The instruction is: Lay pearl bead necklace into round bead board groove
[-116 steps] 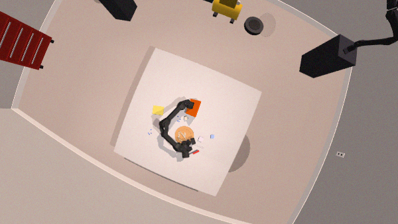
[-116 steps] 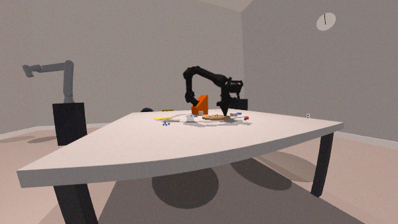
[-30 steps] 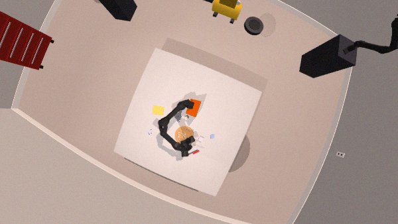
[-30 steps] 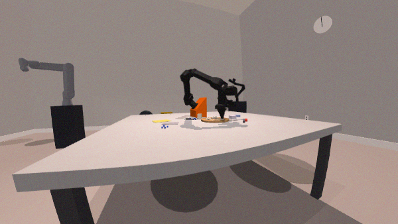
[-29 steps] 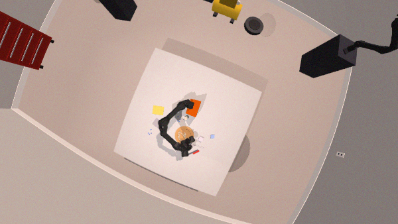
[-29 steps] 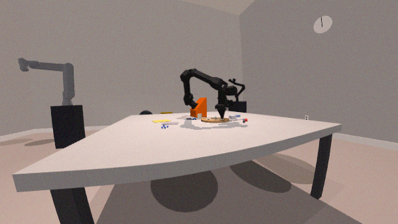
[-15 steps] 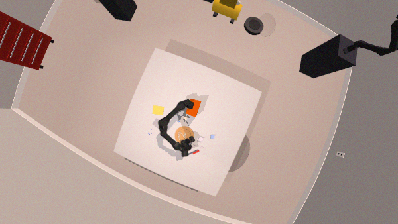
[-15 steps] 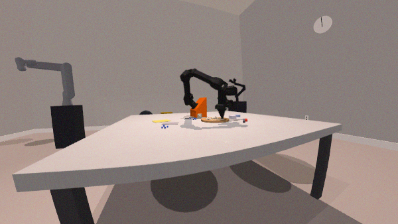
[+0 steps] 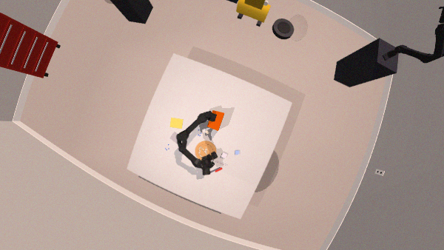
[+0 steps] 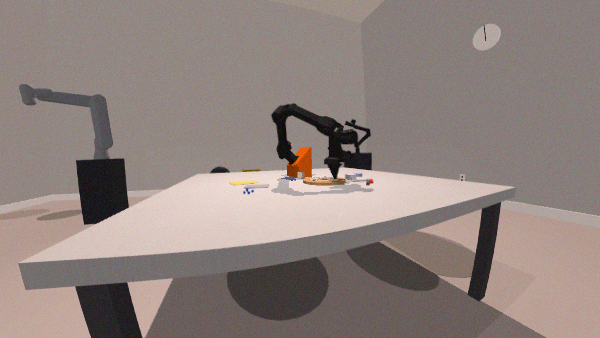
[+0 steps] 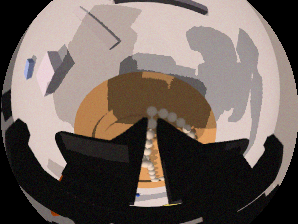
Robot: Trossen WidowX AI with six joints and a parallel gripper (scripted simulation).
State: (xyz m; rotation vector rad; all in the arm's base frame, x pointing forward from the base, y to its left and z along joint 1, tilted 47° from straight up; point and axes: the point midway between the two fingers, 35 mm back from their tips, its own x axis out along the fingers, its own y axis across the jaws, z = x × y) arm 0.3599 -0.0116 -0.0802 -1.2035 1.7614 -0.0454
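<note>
The round tan bead board is 4 cm behind my gripper tip, 3 cm to the right of it and 1 cm below it. The rest, counted from my gripper tip: tool 10 cm ahead, 12 cm to the left, 1 cm below; white square 6 cm behind, 14 cm to the left; pale blue cube 12 cm behind, 25 cm to the left, 1 cm below.
</note>
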